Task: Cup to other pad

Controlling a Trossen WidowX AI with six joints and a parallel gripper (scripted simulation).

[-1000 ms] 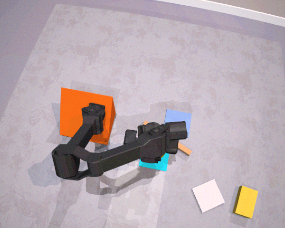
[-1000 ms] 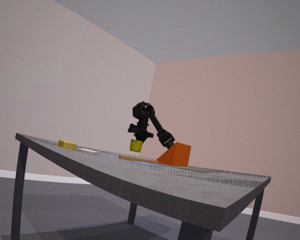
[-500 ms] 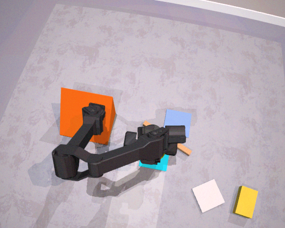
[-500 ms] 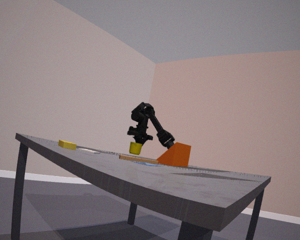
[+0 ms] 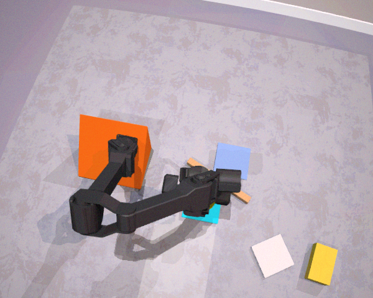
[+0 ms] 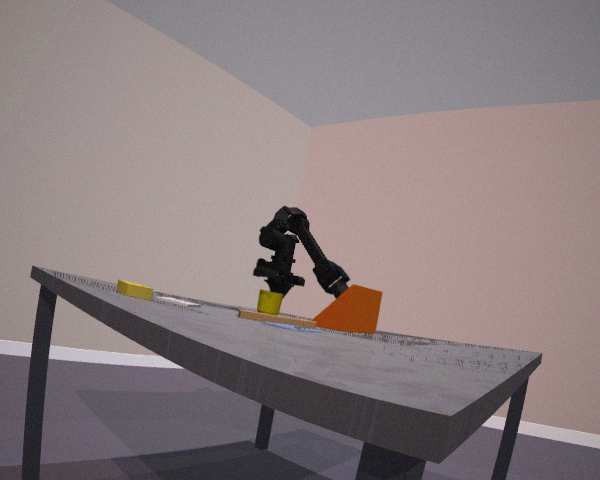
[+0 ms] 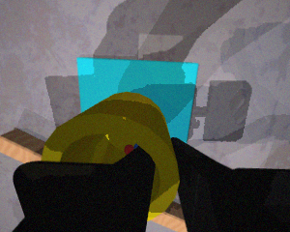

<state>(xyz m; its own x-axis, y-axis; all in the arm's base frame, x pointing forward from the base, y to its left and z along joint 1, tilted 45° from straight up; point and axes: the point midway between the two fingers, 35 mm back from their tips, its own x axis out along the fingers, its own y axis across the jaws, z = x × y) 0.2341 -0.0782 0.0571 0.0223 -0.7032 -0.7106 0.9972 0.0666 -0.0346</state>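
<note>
Now: gripper tip 60 mm above the cyan pad and 30 mm short of it. Also, from my gripper tip: red marble: 30 mm ahead, 20 mm to the left, 20 mm below; then wooden bar: 80 mm to the left, 60 mm ahead, 50 mm below; then yellow cup: 20 mm ahead.
</note>
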